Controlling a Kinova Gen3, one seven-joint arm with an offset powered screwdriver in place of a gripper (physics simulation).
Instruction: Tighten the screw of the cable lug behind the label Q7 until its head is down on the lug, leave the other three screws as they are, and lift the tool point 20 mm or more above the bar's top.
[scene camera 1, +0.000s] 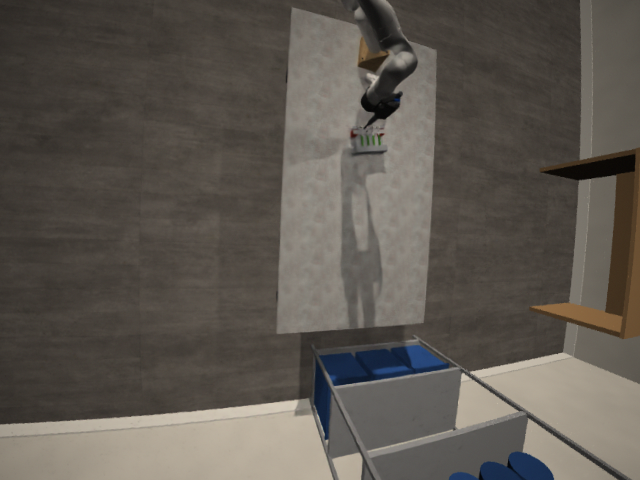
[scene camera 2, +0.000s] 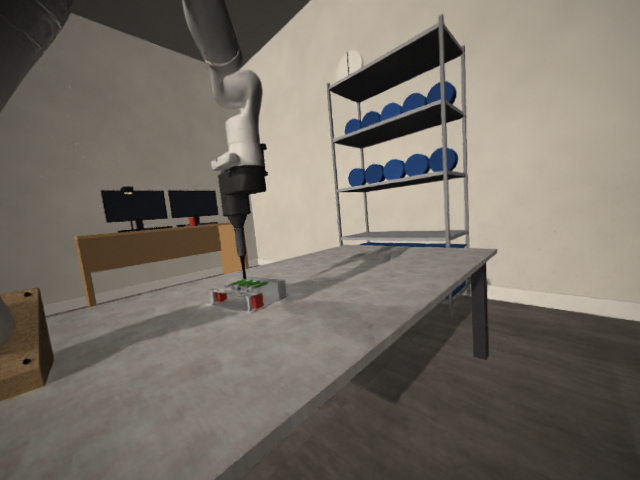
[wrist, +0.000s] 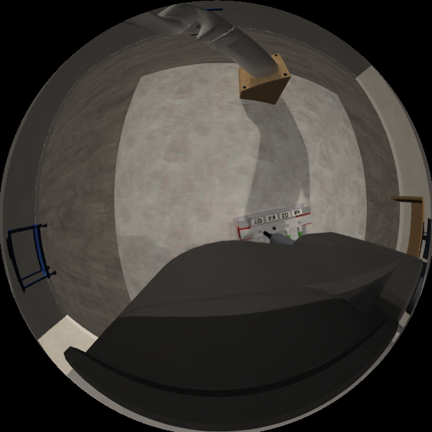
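Where they show: end effector, tool point: (scene camera 1: 364, 128) (scene camera 2: 244, 279); arm's base, origin of the base link: (scene camera 1: 377, 44).
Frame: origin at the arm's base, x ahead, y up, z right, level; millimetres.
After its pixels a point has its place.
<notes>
The label Q7 (wrist: 257, 220) is at the left end of the row of labels on the terminal fixture (scene camera 1: 368, 149) {x 518, y -46, z 16 mm} (scene camera 2: 281, 289) {x 522, y -69, z 84 mm} in the wrist view, with K4 (wrist: 273, 218), Q2 (wrist: 285, 215) and X8 (wrist: 297, 212) to its right. A small screw head (wrist: 260, 231) shows beside the Q7 label. The dark K4 screw (wrist: 274, 228) shows to its right. My screwdriver tip (scene camera 1: 365, 127) {x 431, y 2, z 58 mm} (scene camera 2: 244, 279) {x 426, y -15, z 59 mm} (wrist: 265, 233) points down at the fixture and appears between these two in the wrist view. Contact and exact height cannot be told. The screwdriver has no fingers. Its body hides part of the green-marked cables (wrist: 300, 234).
The fixture lies on the grey table (scene camera 1: 310, 232) {x 946, y -94, z 295 mm} (scene camera 2: 310, 356) {x 360, y -94, z 363 mm} (wrist: 190, 165). The wooden arm base (scene camera 1: 368, 59) {x 65, y -30, z 34 mm} (scene camera 2: 25, 335) {x 54, y -18, z 23 mm} (wrist: 265, 91) stands on it, beyond the labels in the wrist view. A shelf rack (scene camera 2: 443, 129) and a desk with monitors (scene camera 2: 155, 253) stand away from the table.
</notes>
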